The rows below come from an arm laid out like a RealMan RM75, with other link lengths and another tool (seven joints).
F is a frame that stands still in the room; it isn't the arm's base.
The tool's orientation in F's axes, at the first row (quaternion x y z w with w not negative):
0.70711 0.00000 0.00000 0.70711
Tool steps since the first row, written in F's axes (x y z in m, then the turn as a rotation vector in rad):
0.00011 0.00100 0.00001 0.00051 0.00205 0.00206
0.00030 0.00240 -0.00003 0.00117 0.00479 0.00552
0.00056 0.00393 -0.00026 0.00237 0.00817 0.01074
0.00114 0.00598 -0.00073 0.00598 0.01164 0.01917
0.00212 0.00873 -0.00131 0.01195 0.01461 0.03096
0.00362 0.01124 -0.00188 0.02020 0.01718 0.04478
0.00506 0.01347 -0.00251 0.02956 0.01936 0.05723
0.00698 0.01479 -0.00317 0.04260 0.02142 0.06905
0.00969 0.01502 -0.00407 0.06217 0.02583 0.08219
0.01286 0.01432 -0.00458 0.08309 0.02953 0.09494
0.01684 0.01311 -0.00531 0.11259 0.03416 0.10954
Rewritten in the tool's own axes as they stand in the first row. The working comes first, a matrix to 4 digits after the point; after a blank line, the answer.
The tool's axes in the first row as the columns of a matrix, in F's axes (used below as rounded here):
1.0000 0.0000 0.0000
0.0000 0.0000 -1.0000
0.0000 1.0000 0.0000

0.00011 0.00001 -0.00100 0.00051 0.00206 -0.00205
0.00030 -0.00003 -0.00240 0.00117 0.00552 -0.00479
0.00056 -0.00026 -0.00393 0.00237 0.01074 -0.00817
0.00114 -0.00073 -0.00598 0.00598 0.01917 -0.01164
0.00212 -0.00131 -0.00873 0.01195 0.03096 -0.01461
0.00362 -0.00188 -0.01124 0.02020 0.04478 -0.01718
0.00506 -0.00251 -0.01347 0.02956 0.05723 -0.01936
0.00698 -0.00317 -0.01479 0.04260 0.06905 -0.02142
0.00969 -0.00407 -0.01502 0.06217 0.08219 -0.02583
0.01286 -0.00458 -0.01432 0.08309 0.09494 -0.02953
0.01684 -0.00531 -0.01311 0.11259 0.10954 -0.03416

